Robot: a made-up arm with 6 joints. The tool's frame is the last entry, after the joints. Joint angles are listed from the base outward.
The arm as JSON. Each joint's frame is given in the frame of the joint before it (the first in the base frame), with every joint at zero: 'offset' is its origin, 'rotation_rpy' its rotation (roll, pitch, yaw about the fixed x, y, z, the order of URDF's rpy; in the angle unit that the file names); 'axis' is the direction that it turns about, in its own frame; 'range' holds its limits. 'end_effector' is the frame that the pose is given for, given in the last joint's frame.
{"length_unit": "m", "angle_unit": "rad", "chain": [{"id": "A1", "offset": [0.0, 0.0, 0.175], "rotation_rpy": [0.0, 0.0, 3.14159], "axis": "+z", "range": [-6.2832, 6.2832]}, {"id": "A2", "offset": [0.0, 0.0, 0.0], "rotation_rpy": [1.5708, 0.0, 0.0], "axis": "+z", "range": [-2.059, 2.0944]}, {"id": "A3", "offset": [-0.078, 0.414, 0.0], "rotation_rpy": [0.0, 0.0, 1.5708], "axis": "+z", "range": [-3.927, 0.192]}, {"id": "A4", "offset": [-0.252, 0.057, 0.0], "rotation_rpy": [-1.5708, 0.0, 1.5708], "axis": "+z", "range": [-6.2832, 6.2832]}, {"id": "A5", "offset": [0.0, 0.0, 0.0], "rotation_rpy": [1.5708, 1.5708, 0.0], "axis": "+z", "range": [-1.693, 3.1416]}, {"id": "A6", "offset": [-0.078, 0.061, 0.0], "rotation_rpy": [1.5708, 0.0, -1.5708], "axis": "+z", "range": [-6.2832, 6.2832]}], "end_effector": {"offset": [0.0, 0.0, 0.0], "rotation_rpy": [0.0, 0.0, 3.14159]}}
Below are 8 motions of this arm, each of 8 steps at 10 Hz.
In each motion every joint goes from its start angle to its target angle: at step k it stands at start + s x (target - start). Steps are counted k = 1, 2, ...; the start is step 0. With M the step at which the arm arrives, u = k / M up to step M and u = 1 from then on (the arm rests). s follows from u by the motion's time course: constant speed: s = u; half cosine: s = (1 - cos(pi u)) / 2; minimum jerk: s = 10 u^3 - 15 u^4 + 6 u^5.
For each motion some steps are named. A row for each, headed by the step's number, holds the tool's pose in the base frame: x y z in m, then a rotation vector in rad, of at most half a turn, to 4 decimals.
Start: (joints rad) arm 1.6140 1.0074 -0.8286 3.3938 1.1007 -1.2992
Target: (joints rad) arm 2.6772 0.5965 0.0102 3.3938 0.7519 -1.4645
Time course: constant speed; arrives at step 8
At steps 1, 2, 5, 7, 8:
1: -0.0599 0.3909 -0.0058 -2.2832 0.3394 0.0262
2: -0.1022 0.3480 0.0131 -2.3977 0.1639 0.0534
5: -0.1644 0.2004 0.0764 -2.6445 -0.4481 0.0575
7: -0.1530 0.1080 0.1235 -2.7057 -0.9082 -0.0123
8: -0.1340 0.0696 0.1483 -2.6989 -1.1458 -0.0706

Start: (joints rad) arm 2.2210 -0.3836 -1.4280 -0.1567 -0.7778 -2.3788
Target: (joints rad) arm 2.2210 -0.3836 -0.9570 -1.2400 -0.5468 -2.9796
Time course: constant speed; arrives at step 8
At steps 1, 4, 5, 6, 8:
1: -0.1152 0.1050 0.7847 -0.8703 0.3835 2.6147
4: -0.1658 0.1160 0.7201 -1.3324 0.0651 2.0548
5: -0.1786 0.1182 0.6941 -1.4503 -0.0666 1.8658
6: -0.1889 0.1196 0.6663 -1.5500 -0.2096 1.6775
8: -0.2009 0.1194 0.6074 -1.6927 -0.5265 1.3065

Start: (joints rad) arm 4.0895 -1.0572 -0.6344 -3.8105 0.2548 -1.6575
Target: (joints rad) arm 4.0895 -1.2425 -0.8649 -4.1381 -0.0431 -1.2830
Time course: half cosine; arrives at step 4
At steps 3, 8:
3: 0.0049 0.0918 0.5624 0.0580 -1.2413 1.5991
8: 0.0126 0.1101 0.5686 0.0141 -1.1994 1.6005

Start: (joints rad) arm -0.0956 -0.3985 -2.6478 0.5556 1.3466 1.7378
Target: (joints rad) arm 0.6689 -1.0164 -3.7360 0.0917 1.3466 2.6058
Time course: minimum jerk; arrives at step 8
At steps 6, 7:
6: -0.5178 -0.3360 0.5282 -0.0629 -0.1503 -0.0107
7: -0.5083 -0.3839 0.4634 0.0529 -0.2511 0.1168

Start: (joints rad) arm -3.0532 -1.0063 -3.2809 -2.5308 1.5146 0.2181
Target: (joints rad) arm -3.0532 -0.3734 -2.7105 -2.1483 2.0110 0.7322
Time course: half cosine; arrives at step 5
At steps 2, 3, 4, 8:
2: 0.5226 0.1037 0.6691 -2.2507 -0.0805 -0.6190
3: 0.3695 0.1024 0.7929 -2.1341 -0.2180 -0.7377
4: 0.2232 0.0981 0.8551 -2.0734 -0.3465 -0.8426
8: 0.1643 0.0958 0.8687 -2.0573 -0.3962 -0.8879

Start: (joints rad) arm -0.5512 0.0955 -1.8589 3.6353 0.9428 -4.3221
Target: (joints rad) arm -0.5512 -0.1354 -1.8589 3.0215 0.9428 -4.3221
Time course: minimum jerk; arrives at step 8
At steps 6, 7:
6: 0.2722 -0.1655 0.8078 0.2188 0.1275 1.3752
7: 0.2620 -0.1576 0.8140 0.1817 0.1678 1.3481

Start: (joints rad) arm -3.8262 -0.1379 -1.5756 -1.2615 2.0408 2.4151
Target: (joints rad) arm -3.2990 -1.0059 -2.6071 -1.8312 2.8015 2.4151
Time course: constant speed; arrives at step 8
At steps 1, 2, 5, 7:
1: -0.1116 0.1970 0.7240 -2.0295 0.6083 -1.0181
2: -0.0436 0.1417 0.7695 -2.0027 0.8006 -0.8134
5: 0.2261 0.0175 0.7785 -2.0608 1.3619 -0.1132
7: 0.4039 -0.0029 0.6784 -2.2052 1.6896 0.4294

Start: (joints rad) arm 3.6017 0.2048 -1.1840 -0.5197 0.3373 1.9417
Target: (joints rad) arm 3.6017 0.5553 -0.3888 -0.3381 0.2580 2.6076
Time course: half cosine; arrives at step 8
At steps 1, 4, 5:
1: -0.4360 -0.2336 0.4255 -1.3217 -2.2252 0.5902
4: -0.3914 -0.2104 0.2494 -1.9281 -2.2646 0.1110
5: -0.3546 -0.1915 0.1936 -2.1499 -2.1777 -0.1614

